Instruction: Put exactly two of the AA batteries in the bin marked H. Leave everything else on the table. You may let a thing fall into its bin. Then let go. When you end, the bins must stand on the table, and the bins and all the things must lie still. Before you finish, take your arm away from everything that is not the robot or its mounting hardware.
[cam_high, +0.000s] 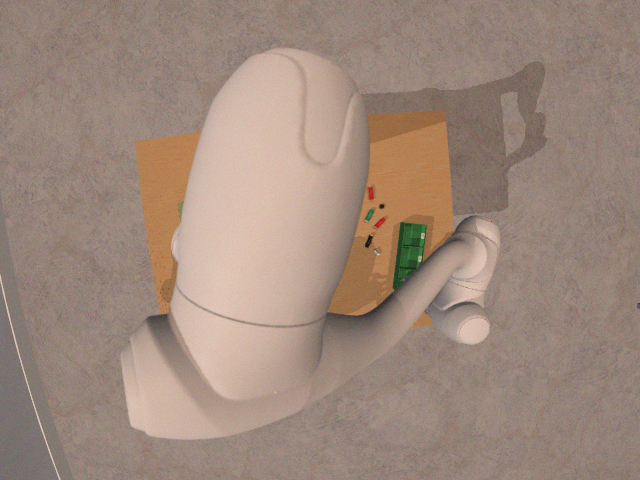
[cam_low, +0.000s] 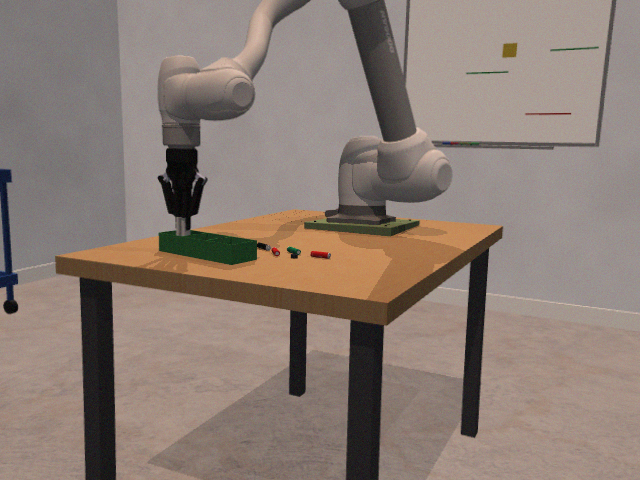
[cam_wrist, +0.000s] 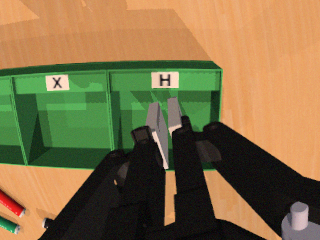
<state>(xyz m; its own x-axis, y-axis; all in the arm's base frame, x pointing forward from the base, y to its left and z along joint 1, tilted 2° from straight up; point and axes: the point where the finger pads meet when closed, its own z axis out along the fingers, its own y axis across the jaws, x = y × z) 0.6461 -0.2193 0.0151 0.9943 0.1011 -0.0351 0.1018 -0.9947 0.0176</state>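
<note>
Right now my hand is 8 cm to the right of the green bin row, 3 cm above it and 2 cm short of it. Round my hand: small white block (12 cm to the left, 10 cm behind, 4 cm below); green AA battery (25 cm to the left, 12 cm behind, 5 cm below); black AA battery (16 cm to the left, 13 cm behind, 5 cm below).
</note>
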